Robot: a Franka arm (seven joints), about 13 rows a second.
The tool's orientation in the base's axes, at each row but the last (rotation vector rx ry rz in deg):
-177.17, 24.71, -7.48
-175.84, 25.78, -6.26
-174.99, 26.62, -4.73
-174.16, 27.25, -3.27
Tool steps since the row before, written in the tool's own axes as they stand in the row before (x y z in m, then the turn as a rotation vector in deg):
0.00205, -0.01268, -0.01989, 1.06, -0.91, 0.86
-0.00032, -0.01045, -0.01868, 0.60, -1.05, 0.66
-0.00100, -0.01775, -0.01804, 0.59, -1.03, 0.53
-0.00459, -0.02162, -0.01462, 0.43, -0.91, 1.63
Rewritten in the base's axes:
0.00373, 0.01153, 0.02034, 1.34, 0.59, -0.75
0.00127, 0.00959, 0.01910, 0.92, 0.85, -0.57
0.00320, 0.01646, 0.01899, 0.90, 0.83, -0.44
0.00152, 0.02110, 0.01596, 0.76, 0.83, -1.55

